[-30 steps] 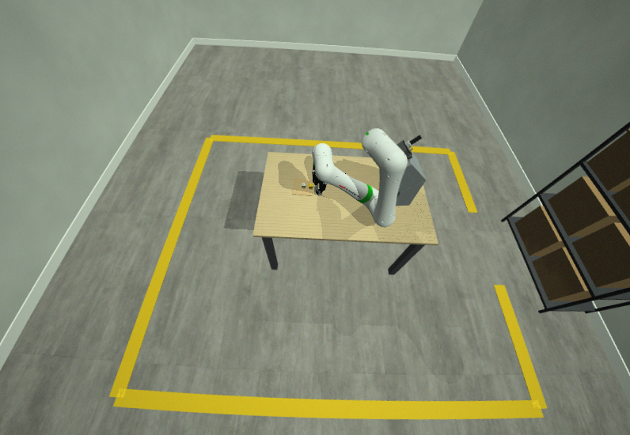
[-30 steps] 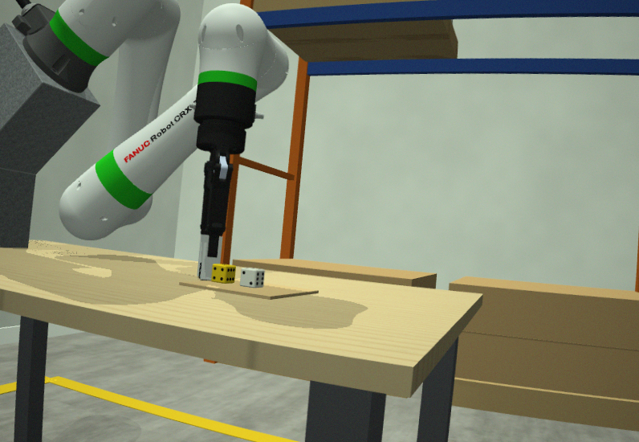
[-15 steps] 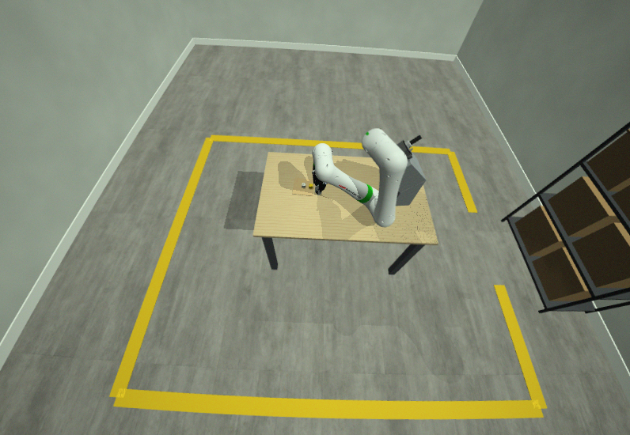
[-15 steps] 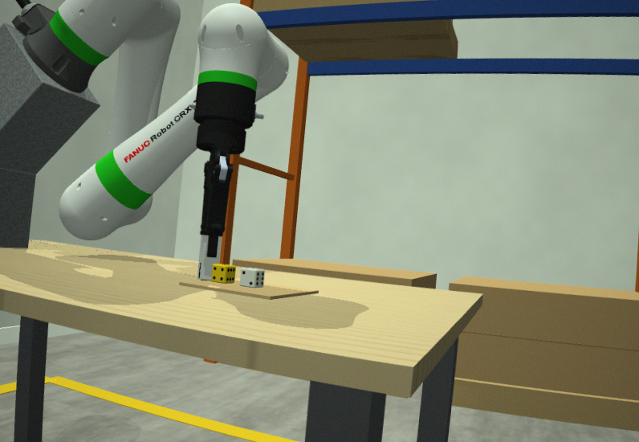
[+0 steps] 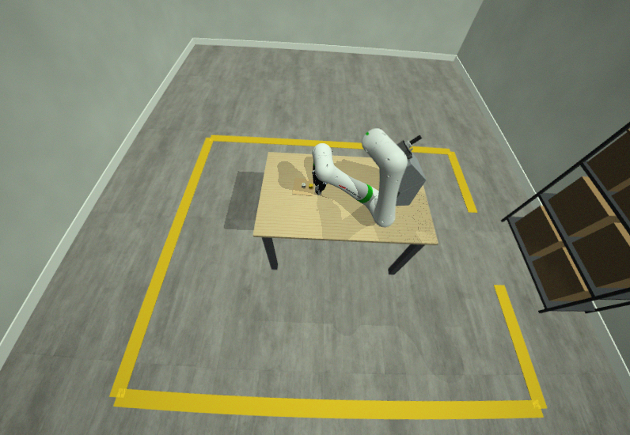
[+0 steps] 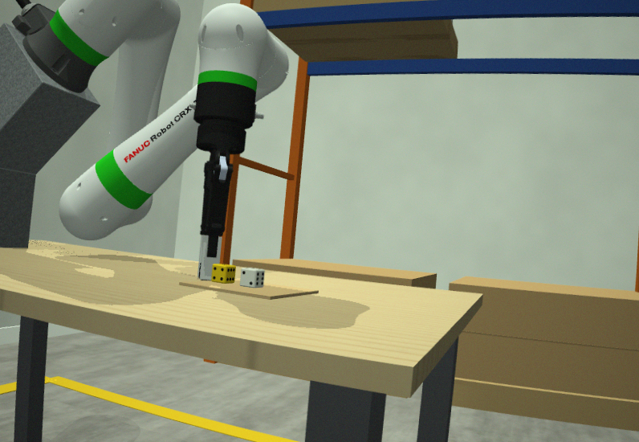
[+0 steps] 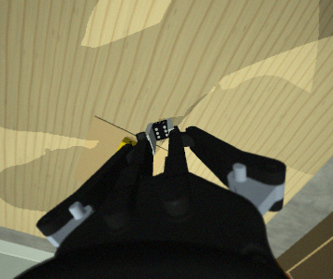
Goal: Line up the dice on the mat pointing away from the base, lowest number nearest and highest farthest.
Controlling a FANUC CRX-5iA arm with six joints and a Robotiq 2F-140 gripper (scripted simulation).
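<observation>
The white die is 9 cm ahead of my hand, 6 cm to the right of it and 2 cm below it. From my hand the other things lie so: black die: 2 cm below; then tan mat: 9 cm ahead, 6 cm to the right, 3 cm below; then yellow die: 5 cm to the right, 4 cm ahead, 2 cm below.
</observation>
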